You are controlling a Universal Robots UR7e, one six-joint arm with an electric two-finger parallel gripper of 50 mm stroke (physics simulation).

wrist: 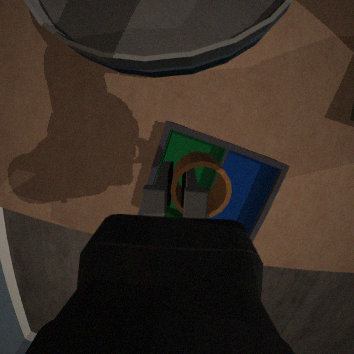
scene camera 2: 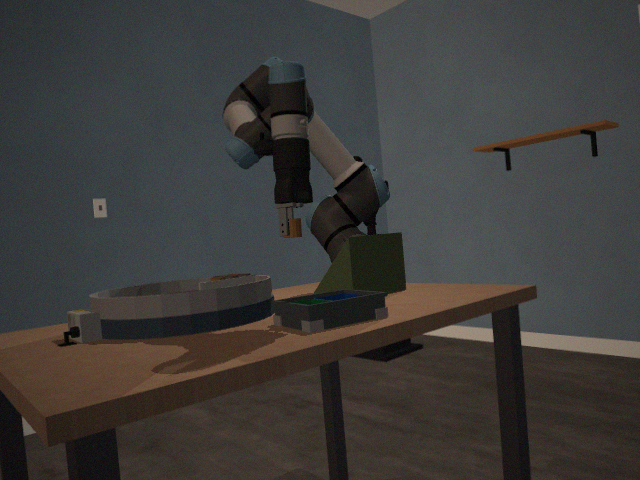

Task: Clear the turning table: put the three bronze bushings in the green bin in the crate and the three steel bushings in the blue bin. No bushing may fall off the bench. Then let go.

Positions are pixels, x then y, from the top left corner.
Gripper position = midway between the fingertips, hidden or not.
gripper: wrist 177, 174; scene camera 2 287, 235
